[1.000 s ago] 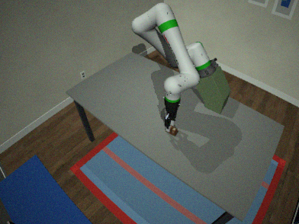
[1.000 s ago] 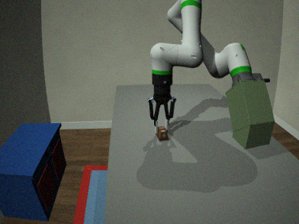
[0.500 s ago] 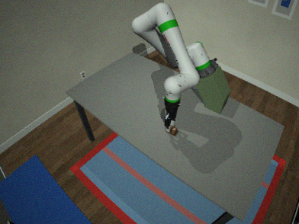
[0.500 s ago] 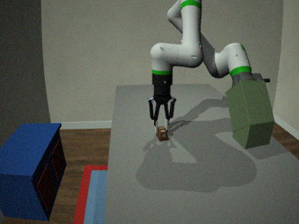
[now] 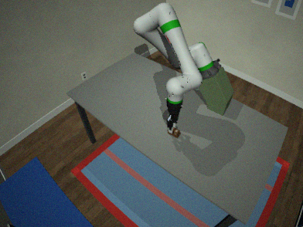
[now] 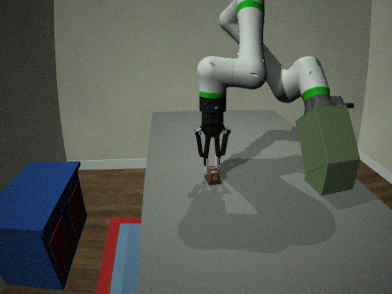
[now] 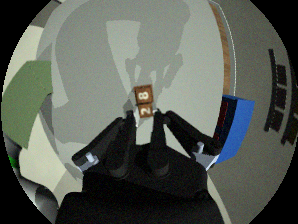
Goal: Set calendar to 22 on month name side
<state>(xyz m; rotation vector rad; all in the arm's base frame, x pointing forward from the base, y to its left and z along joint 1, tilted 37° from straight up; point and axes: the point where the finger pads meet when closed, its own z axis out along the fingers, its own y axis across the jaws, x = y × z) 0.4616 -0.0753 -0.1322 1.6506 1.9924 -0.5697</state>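
The tray lies 2 cm to the left of my hand and 4 cm below it.
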